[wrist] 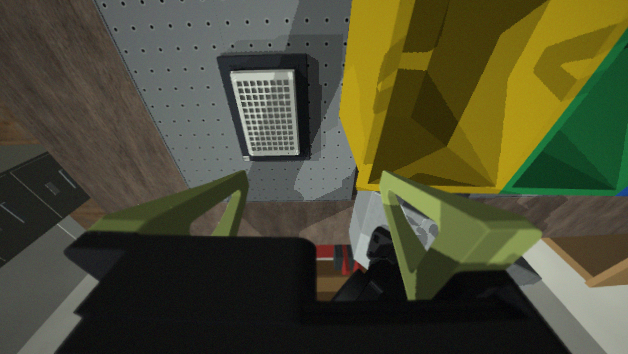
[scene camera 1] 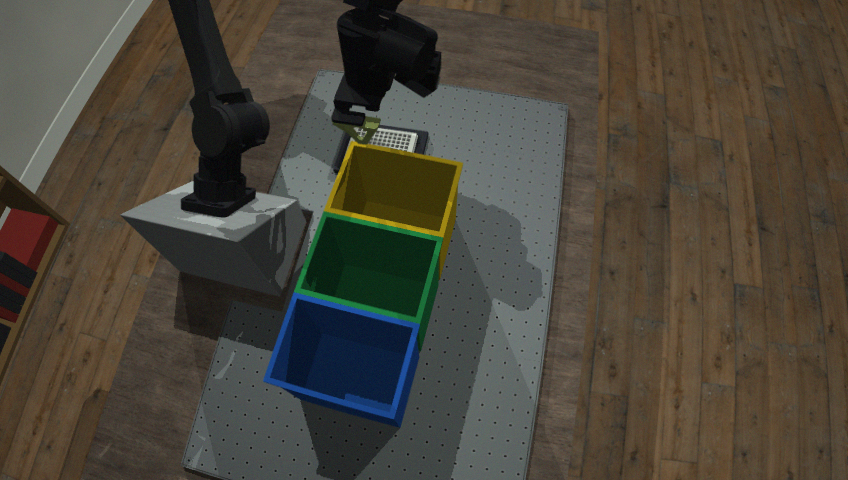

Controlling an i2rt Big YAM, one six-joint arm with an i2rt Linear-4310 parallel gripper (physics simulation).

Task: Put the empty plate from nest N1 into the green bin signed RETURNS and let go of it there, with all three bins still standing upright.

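Where they show: gripper, fingertip midpoint: point(wrist: 314, 177) point(scene camera 1: 371, 119); arm's base, link origin: point(scene camera 1: 219, 202).
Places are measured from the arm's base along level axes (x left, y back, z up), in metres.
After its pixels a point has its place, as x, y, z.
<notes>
The white plate point(scene camera 1: 393, 140) {0.241, -0.237, -0.102} point(wrist: 268, 115) {0.223, -0.221, -0.101}, a grid of small wells, lies in the dark nest point(scene camera 1: 423, 142) {0.256, -0.292, -0.114} point(wrist: 265, 61) {0.219, -0.289, -0.115} beyond the yellow bin. A small label at the nest's corner is too small to read for certain. My gripper point(scene camera 1: 361, 134) {0.157, -0.232, 0.068} point(wrist: 314, 177) {0.157, -0.232, 0.068} is open and empty, its yellow-green fingers wide apart. It is above the bench near the nest and the yellow bin's far left corner. The green bin point(scene camera 1: 368, 267) {-0.019, -0.252, -0.114} point(wrist: 585, 155) {-0.133, -0.217, 0.015} stands upright between the yellow bin point(scene camera 1: 399, 184) {0.109, -0.282, -0.039} point(wrist: 369, 100) {0.112, -0.272, 0.021} and the blue bin point(scene camera 1: 357, 356) {-0.173, -0.269, -0.124}. The RETURNS sign does not show.
The three bins stand in a close row on the perforated board point(scene camera 1: 505, 142) {0.296, -0.449, -0.126} point(wrist: 175, 100) {0.371, -0.240, -0.126}. The arm's grey pedestal point(scene camera 1: 220, 249) {-0.095, -0.056, 0.040} point(wrist: 362, 225) {0.060, -0.009, -0.066} stands left of the row in the scene view. A bookshelf point(scene camera 1: 57, 228) is at the far left.
</notes>
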